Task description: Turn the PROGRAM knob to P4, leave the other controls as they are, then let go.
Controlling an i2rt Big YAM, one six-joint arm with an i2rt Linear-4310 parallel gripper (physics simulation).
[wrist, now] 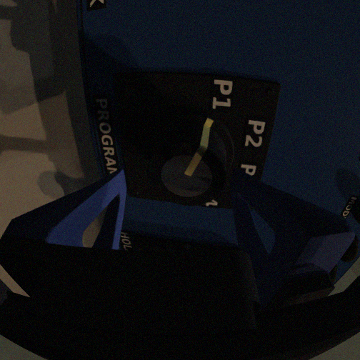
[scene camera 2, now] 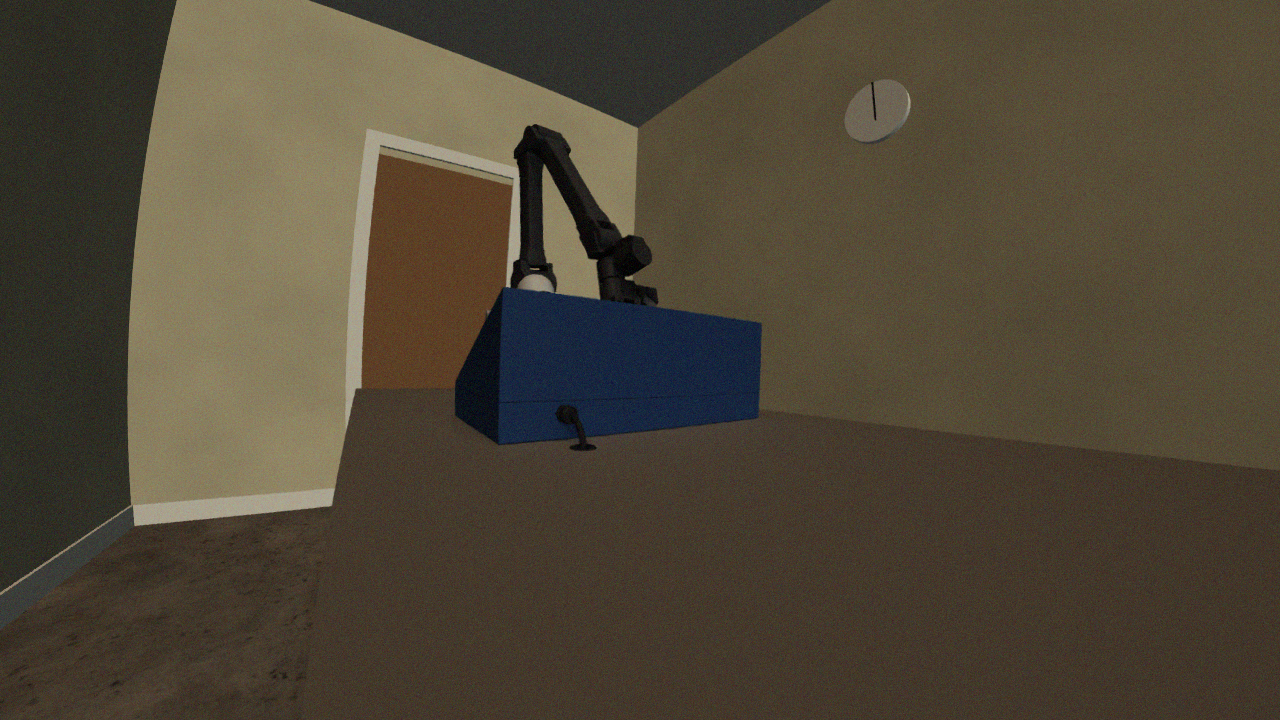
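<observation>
The PROGRAM knob (wrist: 186,176) is a round dark cap on a black plate (wrist: 150,95) on the blue console (wrist: 180,35) (scene camera 2: 626,367). Its yellow pointer line is bent in the wrist view and its outer end points up, near the P1 label (wrist: 222,94). The P2 label (wrist: 255,132) shows in full; the P3 and P4 labels are partly hidden. My gripper (wrist: 178,178) is open, with one finger at each side of the knob in the wrist view and not closed on it. Contact cannot be told. In scene camera 2 the console hides the fingers and the knob.
Parts of a HOL label (wrist: 126,241) and a MOD label (wrist: 349,206) show near the fingers. In scene camera 2 the black arm (scene camera 2: 572,183) reaches over from behind the console. A small dark stalk (scene camera 2: 580,429) stands in front of it on the table (scene camera 2: 716,555).
</observation>
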